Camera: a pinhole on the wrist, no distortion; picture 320 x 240 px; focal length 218.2 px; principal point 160.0 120.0 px. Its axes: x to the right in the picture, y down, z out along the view. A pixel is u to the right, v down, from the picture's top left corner.
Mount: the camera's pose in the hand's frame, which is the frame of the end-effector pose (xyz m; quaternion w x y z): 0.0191 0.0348 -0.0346 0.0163 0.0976 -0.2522 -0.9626
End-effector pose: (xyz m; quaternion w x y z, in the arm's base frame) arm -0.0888 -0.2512 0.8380 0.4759 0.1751 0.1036 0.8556
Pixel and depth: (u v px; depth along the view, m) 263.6 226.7 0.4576
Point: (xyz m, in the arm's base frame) 0.1874 -0.5139 1.1860
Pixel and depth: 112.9 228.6 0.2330
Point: -0.0462 -0.2575 1.0704
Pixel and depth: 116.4 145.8 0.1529
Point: -0.1281 -0.2841 0.9757
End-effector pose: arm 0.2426 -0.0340 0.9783 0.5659 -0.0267 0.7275 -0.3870
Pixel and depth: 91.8 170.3 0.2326
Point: 0.4408 -0.0890 0.8680
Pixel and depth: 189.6 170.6 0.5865
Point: 0.8201 -0.0914 0.9745
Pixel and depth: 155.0 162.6 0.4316
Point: 0.6492 -0.0884 0.9007
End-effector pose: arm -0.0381 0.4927 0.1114 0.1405 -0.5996 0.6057 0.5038
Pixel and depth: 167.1 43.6 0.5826
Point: -0.5948 0.7256 0.2513
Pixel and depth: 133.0 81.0 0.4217
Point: -0.4322 0.6614 0.1212
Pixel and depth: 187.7 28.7 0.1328
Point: -0.1805 0.5106 0.1713
